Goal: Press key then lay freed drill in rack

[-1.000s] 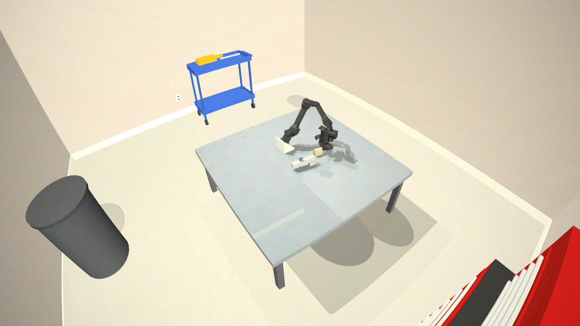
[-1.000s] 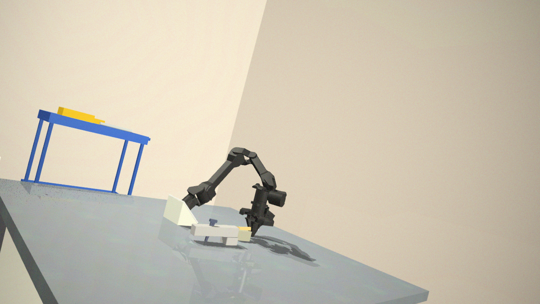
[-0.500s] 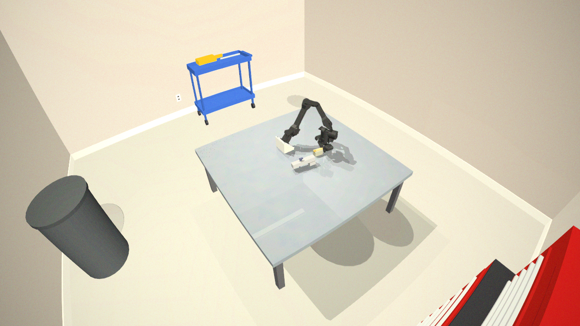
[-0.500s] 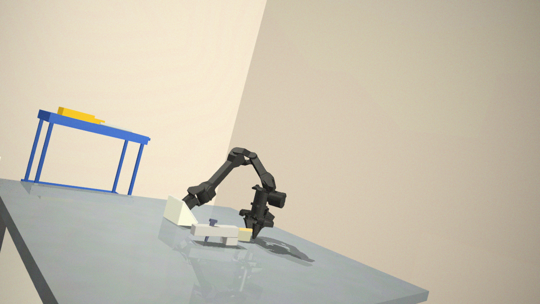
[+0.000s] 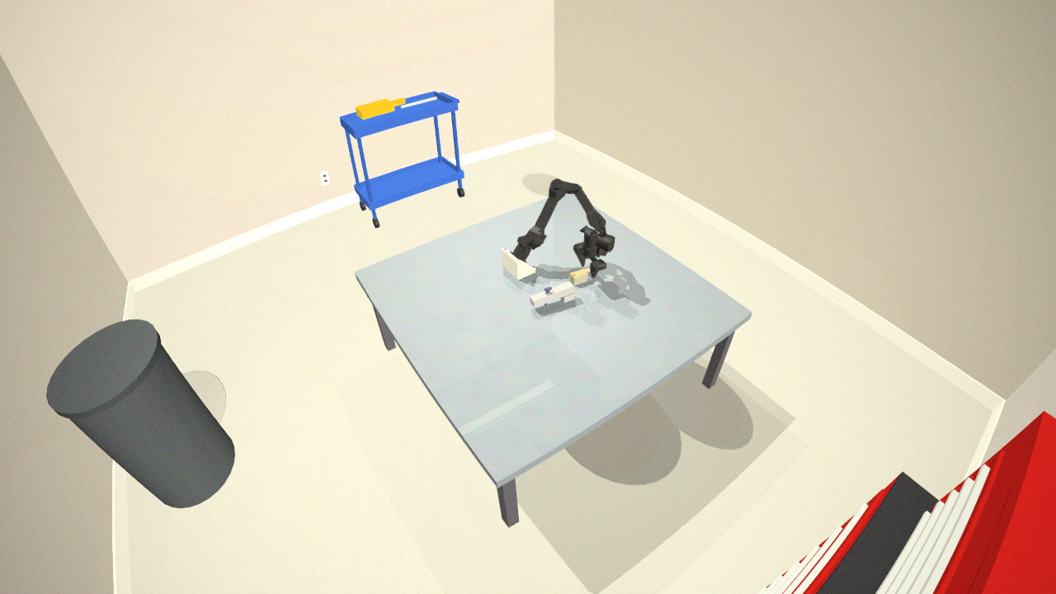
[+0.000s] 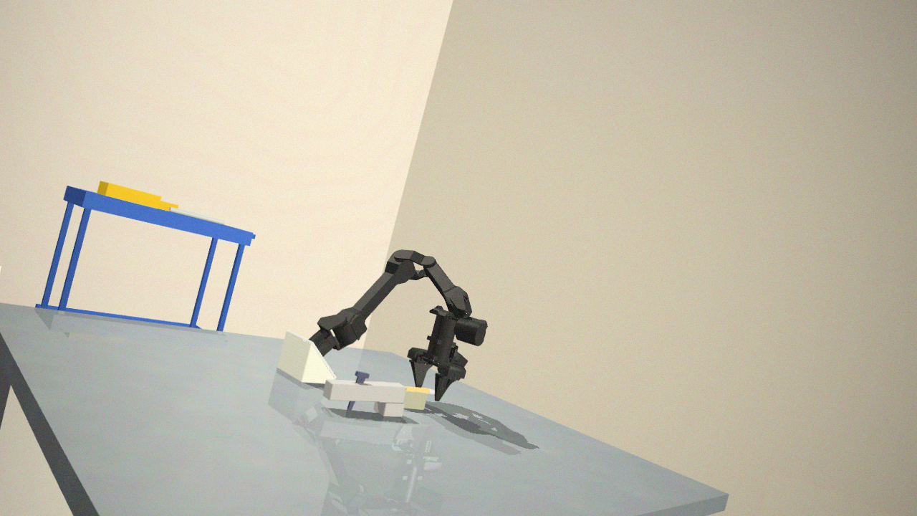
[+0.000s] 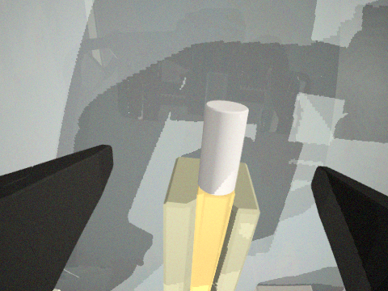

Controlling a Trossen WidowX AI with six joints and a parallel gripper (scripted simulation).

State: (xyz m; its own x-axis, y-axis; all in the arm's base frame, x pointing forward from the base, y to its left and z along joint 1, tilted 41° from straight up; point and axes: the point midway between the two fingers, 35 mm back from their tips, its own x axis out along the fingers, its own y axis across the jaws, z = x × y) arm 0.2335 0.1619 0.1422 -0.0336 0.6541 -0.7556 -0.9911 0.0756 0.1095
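Right now the drill is 40 mm to the right of my gripper tip and 10 mm above it. Also, from my gripper tip: dark blue key 40 mm ahead, 250 mm to the right, 20 mm above; then rack 10 mm behind, 50 mm to the right, 10 mm below.
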